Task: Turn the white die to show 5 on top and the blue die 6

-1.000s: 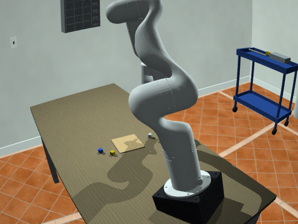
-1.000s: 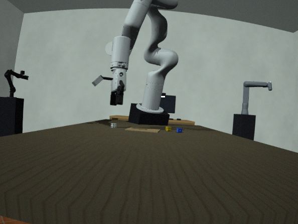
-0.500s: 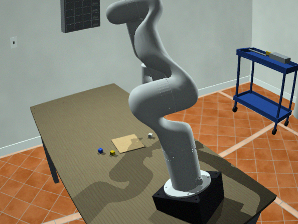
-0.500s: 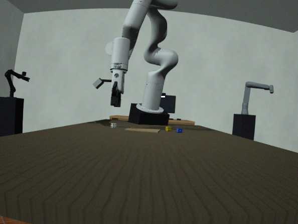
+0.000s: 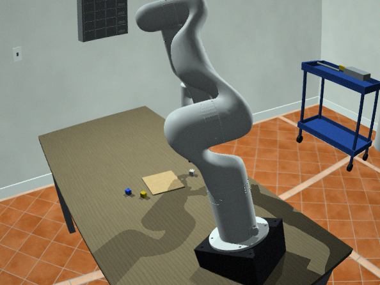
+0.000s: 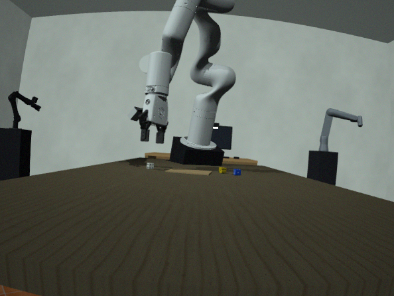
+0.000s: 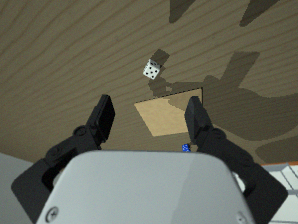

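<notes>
My hand is 9 cm above the white die. The rest, counted from my hand: tan mat (3 cm ahead, 13 cm to the left, 10 cm below); then yellow die (25 cm to the left, 9 cm below); then blue die (6 cm ahead, 29 cm to the left, 9 cm below).
</notes>
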